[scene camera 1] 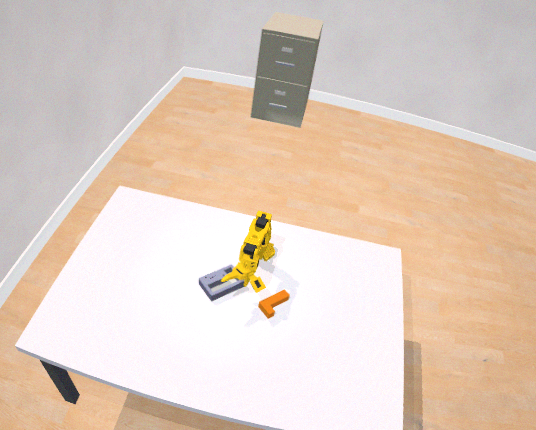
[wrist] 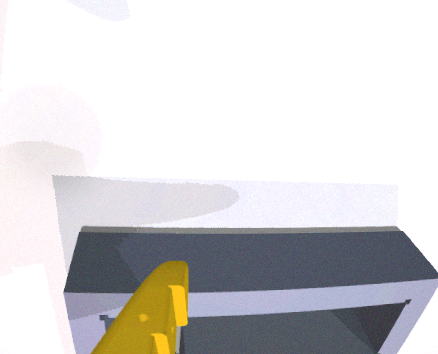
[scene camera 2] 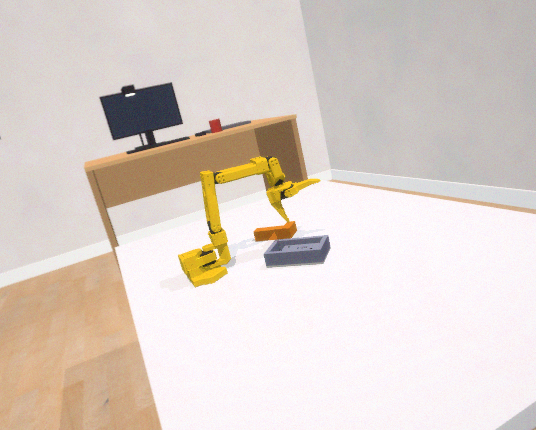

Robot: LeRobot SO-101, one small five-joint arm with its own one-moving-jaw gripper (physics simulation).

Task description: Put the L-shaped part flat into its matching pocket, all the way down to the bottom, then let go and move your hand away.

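Frame: origin at the arm's base, x left, y up, z ahead, level; centimetres.
Seen in the pictures: end effector, tool point: (scene camera 1: 244, 285) (wrist: 187, 284) (scene camera 2: 289, 220); arm's base, origin of the base link: (scene camera 1: 259, 255) (scene camera 2: 214, 273).
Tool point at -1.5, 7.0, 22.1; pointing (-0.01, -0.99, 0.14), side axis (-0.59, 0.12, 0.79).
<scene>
Pixels of each thing's top centre, then the offset from my tool point to it, as dx, dy, dz. Level surfaces: height alone.
- orange L-shaped part, middle of its top: (scene camera 2: 274, 226) (scene camera 1: 277, 301) +12.0, -4.0, +0.3
- grey-blue pocket block, middle of its top: (scene camera 2: 296, 243) (scene camera 1: 222, 279) -8.6, -3.4, -3.2
- white table, its level: dy -7.0
The orange L-shaped part (scene camera 1: 274, 301) (scene camera 2: 274, 233) lies flat on the table, outside the pocket and a short way from the grey-blue pocket block (scene camera 1: 206, 288) (scene camera 2: 297, 257) (wrist: 280, 257). My gripper (scene camera 1: 241, 283) (scene camera 2: 303, 200) is fully open and empty, raised above the table by the block and the part. In the wrist view one notched yellow jaw (wrist: 167, 305) shows over the block's near-side wall and rim; the moving jaw is out of the picture. Part of the pocket's dark inner wall shows there. The orange part does not show in the wrist view.
The white table (scene camera 1: 150, 320) (scene camera 2: 350, 340) carries the arm, the block and the part. A filing cabinet (scene camera 1: 285, 75) stands on the floor beyond it. A wooden desk (scene camera 2: 190, 177) with a monitor (scene camera 2: 142, 112) and a red mug (scene camera 2: 215, 125) stands behind the table.
</scene>
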